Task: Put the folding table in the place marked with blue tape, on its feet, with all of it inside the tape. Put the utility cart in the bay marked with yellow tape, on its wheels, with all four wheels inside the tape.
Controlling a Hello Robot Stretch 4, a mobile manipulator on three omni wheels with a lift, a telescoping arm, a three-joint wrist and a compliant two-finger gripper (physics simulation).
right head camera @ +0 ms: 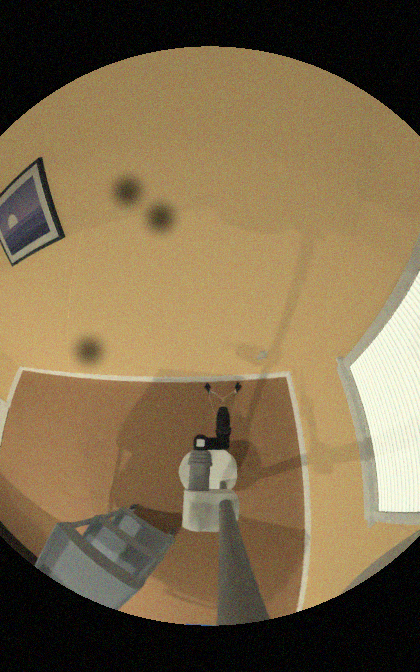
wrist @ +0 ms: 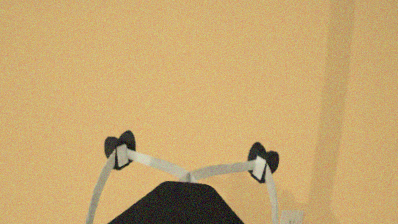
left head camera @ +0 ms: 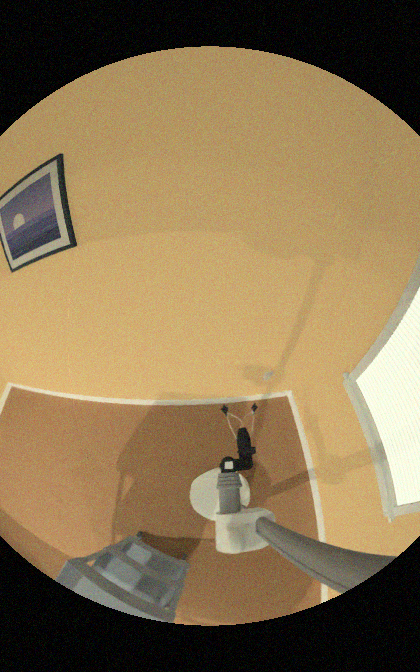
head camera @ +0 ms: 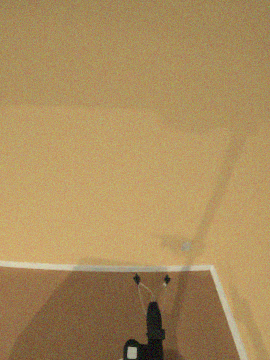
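Where they show: gripper, fingertip midpoint: [right head camera: 222, 382] [wrist: 192, 149] [left head camera: 238, 403] [head camera: 151, 274]; robot's base, origin of the base link: [right head camera: 209, 470] [left head camera: 218, 492].
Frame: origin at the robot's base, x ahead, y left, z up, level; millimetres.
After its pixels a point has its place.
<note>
The grey-blue utility cart [left head camera: 90, 585] [right head camera: 82, 565] shows in part at the lower left of both side head views, with its top tray and shelves visible; its wheels cannot be made out. My gripper [head camera: 152, 279] {x 479, y -82, z 681 mm} [left head camera: 239, 408] {x 479, y -82, z 681 mm} [right head camera: 223, 387] {x 479, y -82, z 681 mm} [wrist: 192, 149] {x 479, y -82, z 681 mm} is open and empty, its fingertips in front of the wall and apart from the cart, which is behind it to the left. A thin blue sliver [right head camera: 202, 625] shows at the bottom edge of the right head view. The folding table and the yellow tape do not show.
A tan wall [head camera: 125, 175] {x 823, y 73, z 1045 mm} [left head camera: 200, 310] {x 821, y 104, z 1001 mm} [right head camera: 200, 300] {x 825, y 30, z 920 mm} [wrist: 190, 75] {x 829, y -52, z 798 mm} stands close ahead, with a white baseboard [head camera: 120, 269] {x 806, y 141, z 19 mm} [left head camera: 200, 402] {x 806, y 138, z 7 mm} and a small outlet [head camera: 186, 245] {x 845, y -394, z 387 mm} [left head camera: 268, 375] {x 844, y -404, z 371 mm}. A side wall with a window [left head camera: 395, 400] {x 218, y -754, z 1002 mm} [right head camera: 390, 410] {x 155, y -757, z 985 mm} is on the right. A framed picture [left head camera: 35, 215] {x 762, y 828, z 1626 mm} [right head camera: 27, 215] {x 763, y 819, z 1617 mm} hangs at the left.
</note>
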